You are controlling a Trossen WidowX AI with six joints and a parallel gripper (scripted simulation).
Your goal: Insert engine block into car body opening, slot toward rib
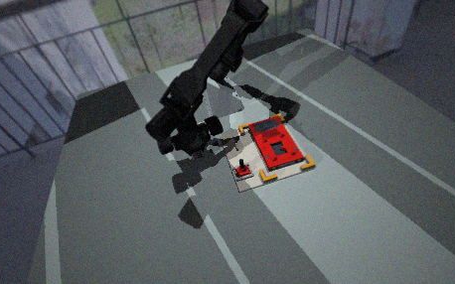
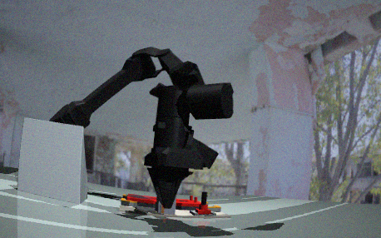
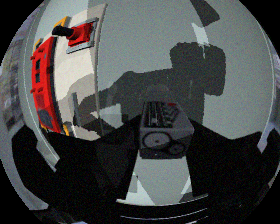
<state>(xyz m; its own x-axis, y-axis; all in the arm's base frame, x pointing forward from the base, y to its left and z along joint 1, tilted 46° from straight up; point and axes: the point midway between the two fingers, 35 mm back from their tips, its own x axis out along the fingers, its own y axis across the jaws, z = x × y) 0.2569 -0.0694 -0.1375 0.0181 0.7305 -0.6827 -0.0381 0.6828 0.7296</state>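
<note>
Right now the black post is 110 mm ahead of my gripper tip and 110 mm to the left of it. The rest, counted from my gripper tip: engine block 10 mm above; light baseplate 50 mm ahead, 210 mm to the left, 20 mm below.
</note>
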